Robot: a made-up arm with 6 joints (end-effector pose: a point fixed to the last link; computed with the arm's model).
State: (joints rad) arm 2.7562 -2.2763 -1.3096 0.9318 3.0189 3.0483
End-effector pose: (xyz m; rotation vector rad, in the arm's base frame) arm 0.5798 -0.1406 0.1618 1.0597 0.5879 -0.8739
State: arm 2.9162 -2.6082 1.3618 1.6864 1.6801 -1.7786
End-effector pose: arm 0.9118 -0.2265 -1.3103 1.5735 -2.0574 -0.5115
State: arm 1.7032 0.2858 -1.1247 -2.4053 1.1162 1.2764
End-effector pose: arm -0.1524 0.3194 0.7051 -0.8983 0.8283 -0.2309
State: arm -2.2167 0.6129 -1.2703 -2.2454 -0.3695 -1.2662
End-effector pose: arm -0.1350 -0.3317 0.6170 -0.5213 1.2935 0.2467
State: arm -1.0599 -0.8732 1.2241 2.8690 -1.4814 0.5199
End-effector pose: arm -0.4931 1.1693 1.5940 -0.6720 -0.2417 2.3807
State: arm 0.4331 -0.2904 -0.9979 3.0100 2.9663 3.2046
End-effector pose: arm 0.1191 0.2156 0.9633 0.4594 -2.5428 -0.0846
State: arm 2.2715 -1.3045 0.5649 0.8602 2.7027 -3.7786
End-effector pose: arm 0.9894 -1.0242 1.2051 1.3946 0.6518 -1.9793
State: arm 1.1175 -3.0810 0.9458 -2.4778 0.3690 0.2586
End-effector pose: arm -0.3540 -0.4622 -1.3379 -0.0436 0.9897 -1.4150
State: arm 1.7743 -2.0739 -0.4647 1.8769 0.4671 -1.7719
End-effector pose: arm 0.1947 -1.1627 0.4012 0.9981 -1.4676 1.6230
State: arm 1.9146 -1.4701 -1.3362 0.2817 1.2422 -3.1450
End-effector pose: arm 0.2950 -0.4050 0.5314 -0.9392 -1.6563 -1.1356
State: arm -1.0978 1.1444 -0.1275 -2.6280 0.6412 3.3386
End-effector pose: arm 0.6528 -0.9946 0.0906 0.3684 1.9500 -0.3428
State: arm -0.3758 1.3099 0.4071 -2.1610 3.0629 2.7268
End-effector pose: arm 1.3707 -0.4529 -0.0276 0.3868 -1.8888 1.2809
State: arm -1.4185 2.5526 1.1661 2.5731 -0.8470 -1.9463
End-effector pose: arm 0.2505 -0.8155 -1.3304 -0.2043 1.2586 -1.3776
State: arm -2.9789 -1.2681 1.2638 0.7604 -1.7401 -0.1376
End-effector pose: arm 1.6780 0.3834 0.9346 0.9870 0.7946 2.3848
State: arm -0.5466 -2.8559 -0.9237 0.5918 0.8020 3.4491
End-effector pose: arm -0.6124 0.2298 -0.2171 0.1626 -0.7914 1.9165
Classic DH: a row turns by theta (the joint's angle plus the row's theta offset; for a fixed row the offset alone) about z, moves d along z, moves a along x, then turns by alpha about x. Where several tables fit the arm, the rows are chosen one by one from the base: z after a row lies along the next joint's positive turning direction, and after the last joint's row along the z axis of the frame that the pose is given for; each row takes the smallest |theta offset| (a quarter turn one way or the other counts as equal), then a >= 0, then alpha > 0; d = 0 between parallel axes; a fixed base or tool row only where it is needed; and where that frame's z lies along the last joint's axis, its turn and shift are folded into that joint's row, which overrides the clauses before.
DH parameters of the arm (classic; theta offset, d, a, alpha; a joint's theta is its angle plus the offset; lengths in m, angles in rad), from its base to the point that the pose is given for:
joint 1: 0 0.284 0 -1.5708
joint 2: -1.5708 0 1.155 3.1416
joint 3: 0 0 0 -1.5708
joint 4: 0 -0.68 0 1.5708
joint 5: 0 0.147 0 -1.5708
joint 6: 1.5708 0 0 1.5708
tool (fixed): -1.5708 0 0 0

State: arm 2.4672 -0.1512 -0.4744 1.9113 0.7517 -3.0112
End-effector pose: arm -0.4328 0.2831 1.3412 -0.6350 1.8397 2.1985
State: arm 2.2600 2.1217 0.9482 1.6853 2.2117 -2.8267
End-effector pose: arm -0.8917 1.0558 -0.8911 0.9246 -2.0726 -0.4798
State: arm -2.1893 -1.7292 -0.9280 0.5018 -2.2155 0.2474
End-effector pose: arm 0.3114 0.6598 0.6394 1.5039 1.1126 -2.0434
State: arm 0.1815 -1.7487 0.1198 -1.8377 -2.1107 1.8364
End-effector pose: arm -1.1880 -0.1786 0.7713 -1.8846 -1.7868 1.5318
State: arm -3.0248 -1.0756 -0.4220 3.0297 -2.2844 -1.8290
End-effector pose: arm 0.5001 -0.0884 1.2594 1.7457 0.0297 0.3224
